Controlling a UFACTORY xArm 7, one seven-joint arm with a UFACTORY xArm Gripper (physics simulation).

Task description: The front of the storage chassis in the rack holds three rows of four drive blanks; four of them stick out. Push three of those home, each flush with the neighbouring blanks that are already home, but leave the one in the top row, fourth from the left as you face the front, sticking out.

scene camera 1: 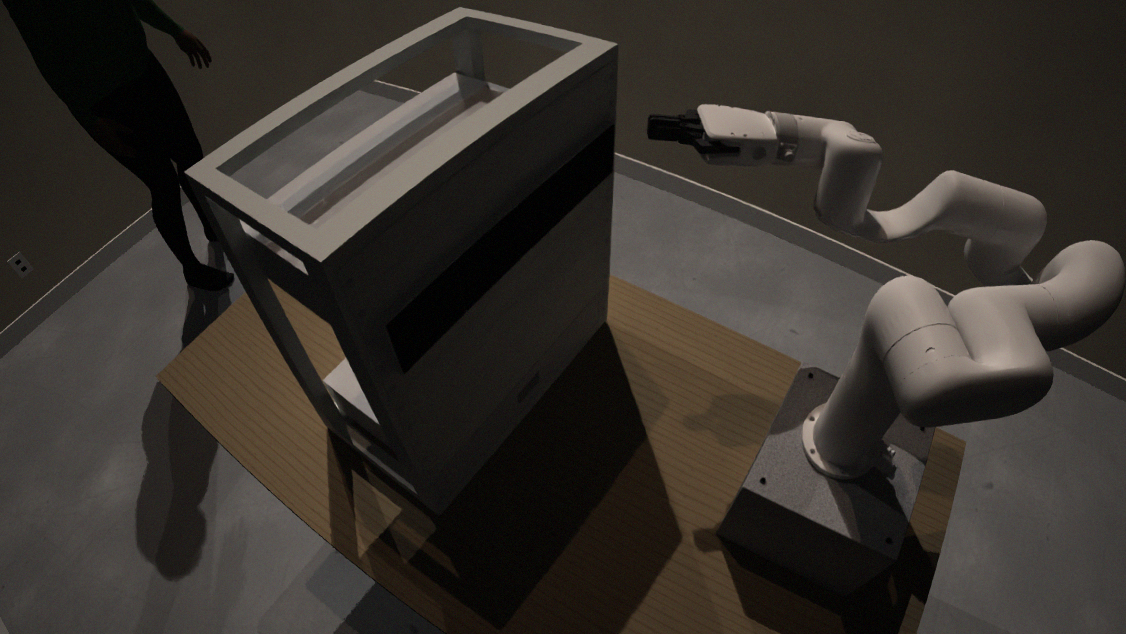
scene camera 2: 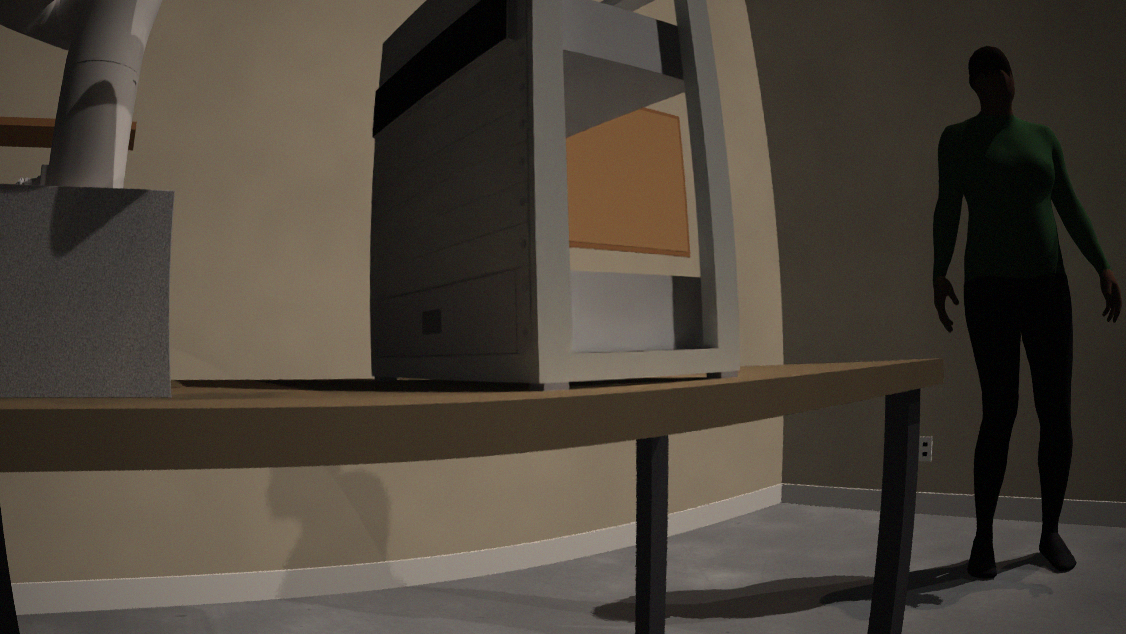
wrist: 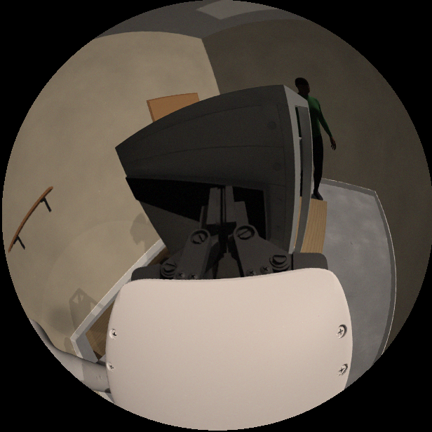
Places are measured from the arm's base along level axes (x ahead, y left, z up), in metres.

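Pixels of known places: gripper, fingertip midpoint: [scene camera 1: 648, 126]; arm's base at its link origin: [scene camera 1: 839, 441] [scene camera 2: 82, 211].
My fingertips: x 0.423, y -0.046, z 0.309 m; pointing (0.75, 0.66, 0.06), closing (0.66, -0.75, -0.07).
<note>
Ahead of a thing's pixels: the offset from my fingertips to its middle. "spot": to the spot under its first point.
The storage chassis front shows as a near-black band @[spot: dx +0.027, dy +0.249, dz -0.071 m] [scene camera 1: 504, 252] [scene camera 2: 441, 70] [wrist: 165, 195] across the upper part of the grey rack @[dx +0.184, dy +0.236, dz -0.205 m] [scene camera 1: 315, 236] [scene camera 2: 551, 236] [wrist: 306, 175]. It is too dark to make out the rows, the single drive blanks, or which ones stick out. My gripper [scene camera 1: 650, 127] [wrist: 223, 201] is shut and holds nothing. In scene camera 1 it is in the air off the far right end of the band, apart from the rack. In the wrist view its fingers overlap the band. The gripper does not show in scene camera 2.
The rack stands on a wooden table [scene camera 1: 693, 346] [scene camera 2: 315, 433]. My arm's grey base block [scene camera 1: 787, 472] [scene camera 2: 86, 315] stands on the same table, in front of the rack. A person in a green top [scene camera 1: 86, 63] [scene camera 2: 1008, 196] [wrist: 318, 117] stands behind the rack.
</note>
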